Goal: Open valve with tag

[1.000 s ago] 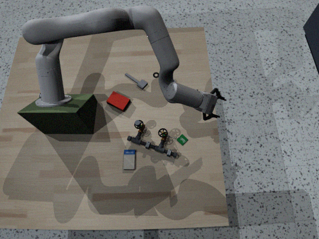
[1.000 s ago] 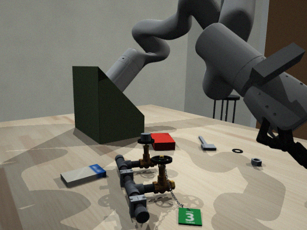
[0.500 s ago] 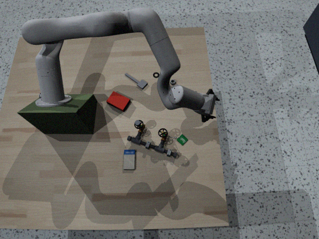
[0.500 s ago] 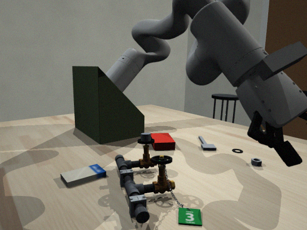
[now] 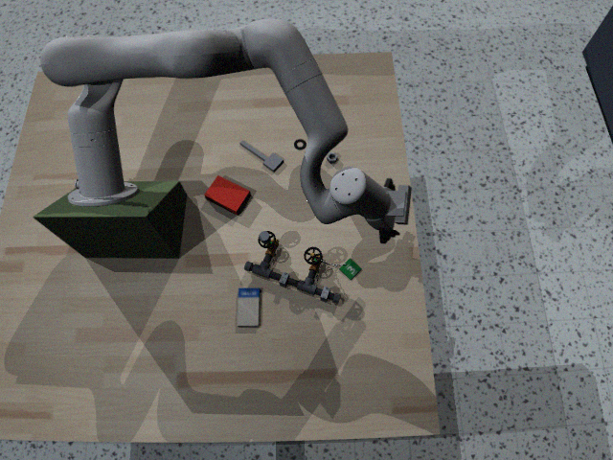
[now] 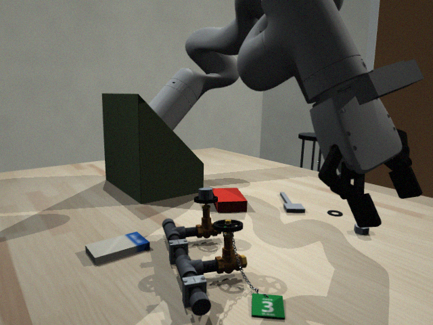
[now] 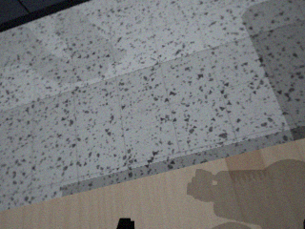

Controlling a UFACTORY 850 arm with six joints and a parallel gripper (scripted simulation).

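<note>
The green tag is 170 mm below my hand, 110 mm behind it and 90 mm to the right of it. Round my hand: red block: 490 mm behind, 160 mm below, 130 mm to the left; then grey-and-blue block: 400 mm behind, 220 mm to the right, 170 mm below; then grey bar tool: 390 mm behind, 280 mm to the left, 170 mm below.
</note>
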